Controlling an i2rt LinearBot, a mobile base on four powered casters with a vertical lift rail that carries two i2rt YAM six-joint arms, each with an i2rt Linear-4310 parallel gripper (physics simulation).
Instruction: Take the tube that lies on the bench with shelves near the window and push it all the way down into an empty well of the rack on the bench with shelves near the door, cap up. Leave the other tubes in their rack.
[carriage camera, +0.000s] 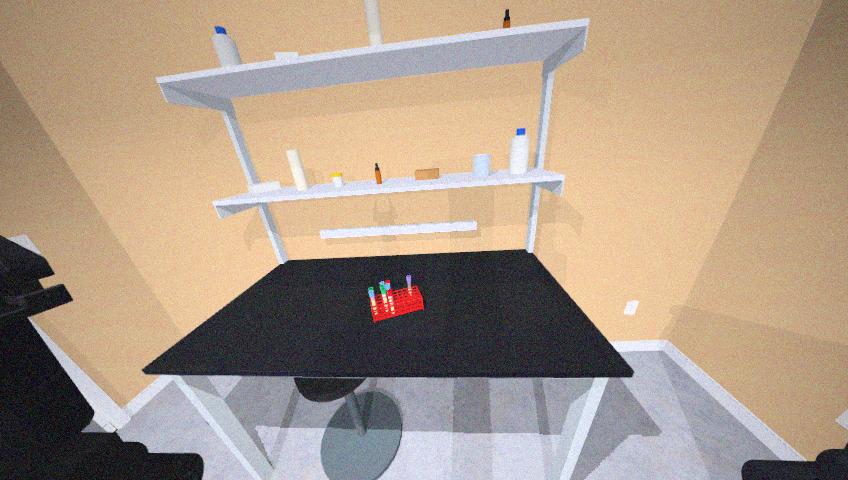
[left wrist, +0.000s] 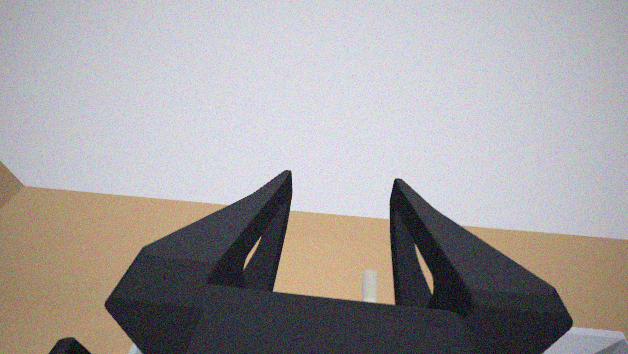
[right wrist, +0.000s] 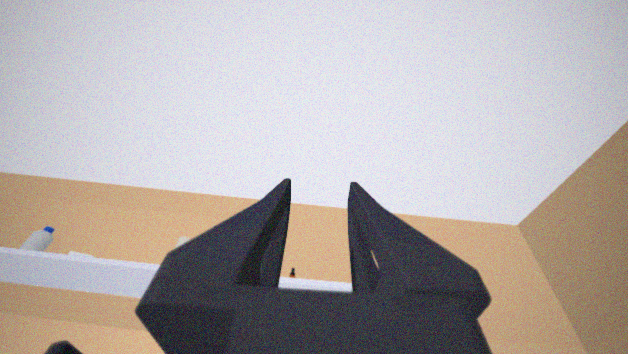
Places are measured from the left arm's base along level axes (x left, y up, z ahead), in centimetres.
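Pixels of known places: left gripper, between the fingertips: (left wrist: 341, 185); right gripper, between the fingertips: (right wrist: 320, 190).
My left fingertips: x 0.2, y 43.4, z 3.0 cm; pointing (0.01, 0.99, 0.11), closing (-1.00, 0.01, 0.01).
Observation:
Behind a point stands the place of what it marks.
A red rack (carriage camera: 410, 304) @(z 65.0, x -17.9, y -17.5 cm) stands on a black bench top (carriage camera: 493, 333) @(z 50.4, x -47.6, y -19.0 cm) with shelves in the carriage view. Several upright tubes with green, blue and red caps (carriage camera: 384, 290) @(z 61.4, x -9.4, y -7.5 cm) stand at its left part, and a purple-capped tube (carriage camera: 408, 283) @(z 68.9, x -17.5, y -10.0 cm) stands toward its right. Which bench this is, I cannot tell. A tube lying on a bench does not show in these views. My left gripper (left wrist: 341, 185) @(z 3.0, x 0.2, y 43.4 cm) is partly open with nothing between its fingers, pointing toward the wall and ceiling. My right gripper (right wrist: 320, 190) @(z 4.2, x -62.1, y 43.0 cm) is open more narrowly, also empty, pointing the same way. Both are away from the rack.
The lower shelf (carriage camera: 404, 186) @(z 83.6, x -18.3, y 26.7 cm) holds bottles, a brown box (carriage camera: 426, 174) @(z 98.1, x -26.9, y 29.0 cm) and a blue-white cup (carriage camera: 481, 164) @(z 91.6, x -50.5, y 32.0 cm). The upper shelf (carriage camera: 380, 62) @(z 91.9, x -13.6, y 70.5 cm) carries a white bottle (carriage camera: 225, 49) @(z 96.8, x 47.2, y 82.3 cm). A stool (carriage camera: 330, 387) @(z 49.0, x 15.9, y -44.4 cm) stands under the bench's front edge. Black arm parts show at the lower left and right corners.

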